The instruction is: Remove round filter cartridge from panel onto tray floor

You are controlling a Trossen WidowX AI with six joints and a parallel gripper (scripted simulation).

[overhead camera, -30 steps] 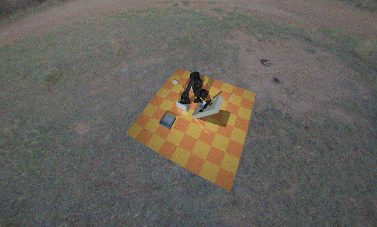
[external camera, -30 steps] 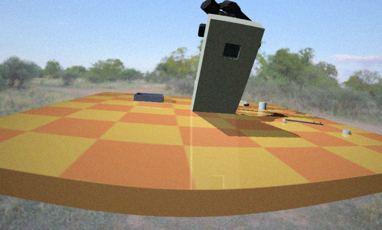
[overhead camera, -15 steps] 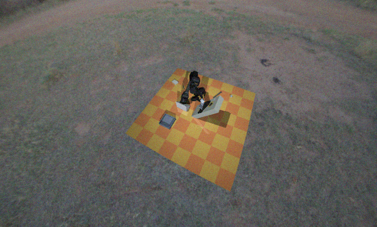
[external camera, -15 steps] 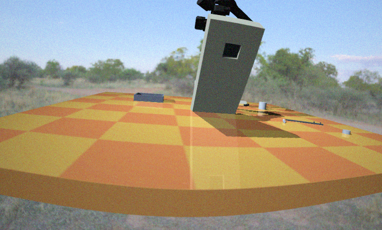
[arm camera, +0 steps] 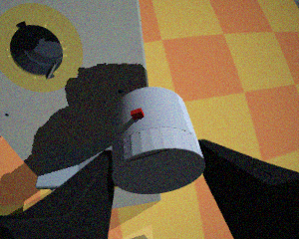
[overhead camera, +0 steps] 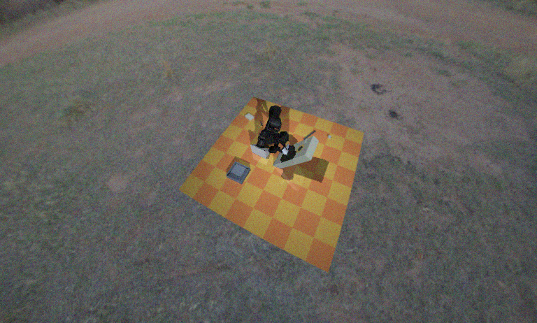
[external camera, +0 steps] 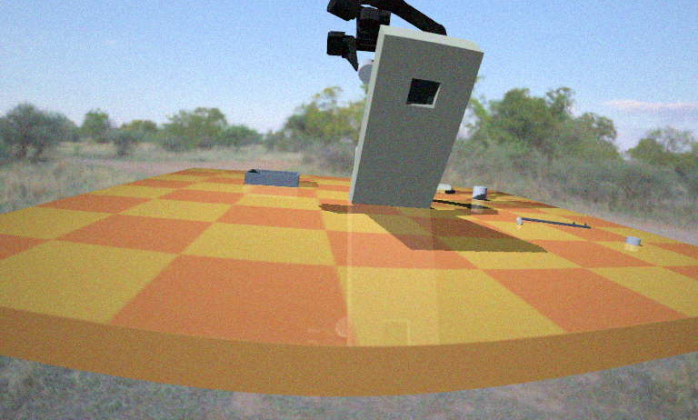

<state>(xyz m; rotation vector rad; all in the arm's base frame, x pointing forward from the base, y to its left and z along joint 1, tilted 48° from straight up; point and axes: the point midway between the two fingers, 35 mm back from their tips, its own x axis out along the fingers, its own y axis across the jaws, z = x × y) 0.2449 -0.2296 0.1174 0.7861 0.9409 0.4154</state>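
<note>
Right now the tray is 31 cm behind my gripper tip, 22 cm to the right of it and 28 cm below it. The rest, counted from my gripper tip: round filter cartridge (right at my gripper tip); pale box (59 cm behind, 38 cm to the left, 28 cm below); grey service panel (6 cm ahead, 8 cm to the left, 11 cm below).
</note>
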